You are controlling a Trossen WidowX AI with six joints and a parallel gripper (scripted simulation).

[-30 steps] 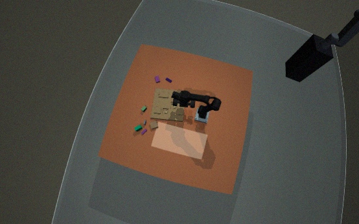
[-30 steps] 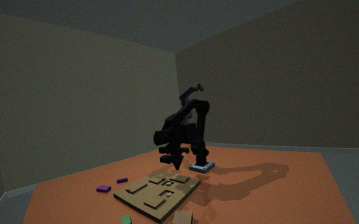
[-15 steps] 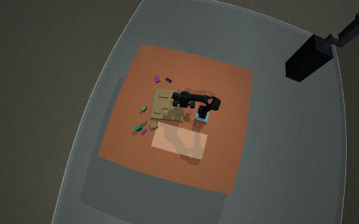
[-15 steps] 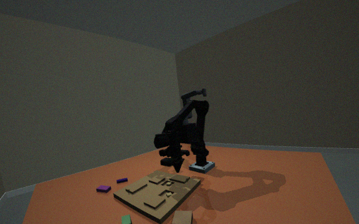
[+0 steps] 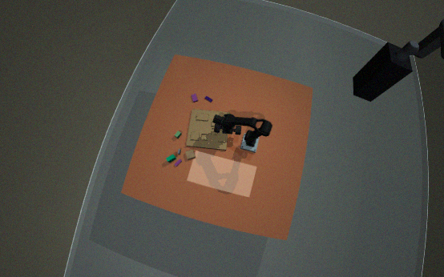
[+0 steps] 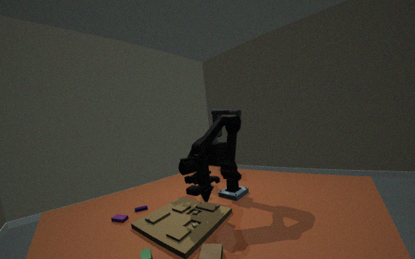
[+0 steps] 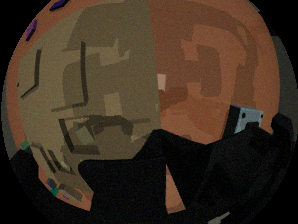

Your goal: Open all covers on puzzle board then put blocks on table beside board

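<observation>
Now: gripper tip 130 mm short of the tan puzzle board, 10 mm to the right of it and 10 mm above it. From my gripper tip the other things lie so: dark purple block 220 mm ahead, 240 mm to the right, 20 mm below.
</observation>
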